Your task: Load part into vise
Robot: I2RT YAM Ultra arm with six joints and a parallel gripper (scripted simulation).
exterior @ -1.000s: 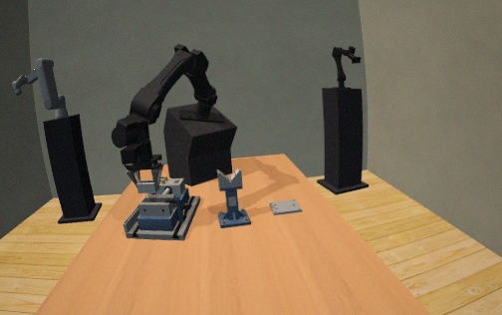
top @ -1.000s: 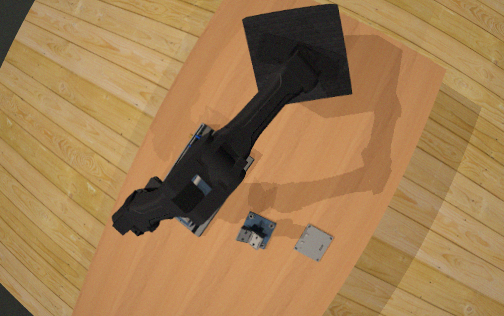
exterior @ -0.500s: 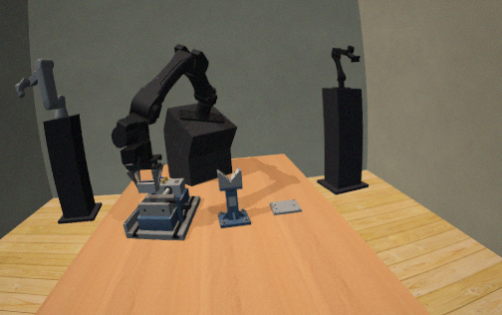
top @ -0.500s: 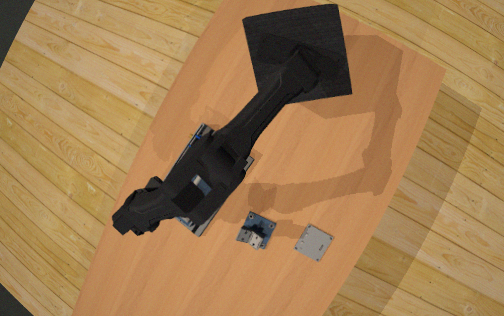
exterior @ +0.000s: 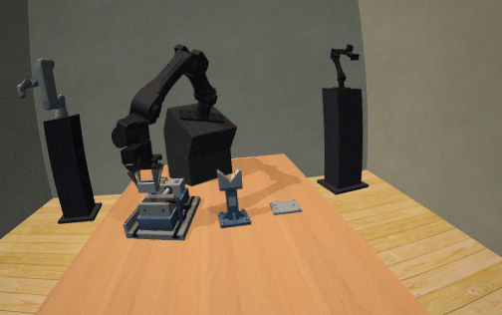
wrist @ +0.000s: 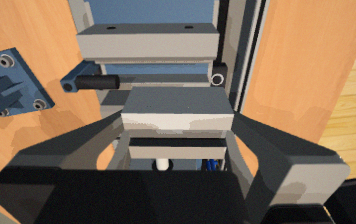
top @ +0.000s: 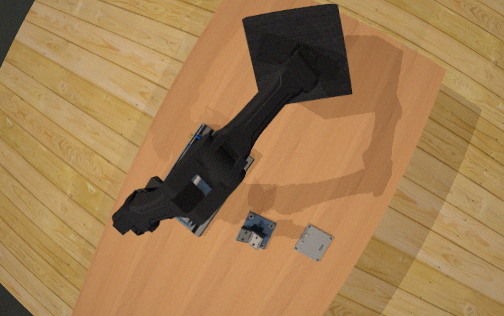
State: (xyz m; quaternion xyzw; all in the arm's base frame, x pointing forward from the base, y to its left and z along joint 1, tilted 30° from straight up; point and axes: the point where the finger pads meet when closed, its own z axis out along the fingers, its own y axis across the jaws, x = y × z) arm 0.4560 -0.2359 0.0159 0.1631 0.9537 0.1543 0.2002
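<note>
My gripper is now 1 cm below the part. Round my hand: black rod 3 cm ahead, 6 cm to the left, 4 cm below; moving jaw 2 cm behind, 3 cm to the left, 5 cm below; fixed jaw 4 cm ahead, 1 cm to the left, 5 cm below.
</note>
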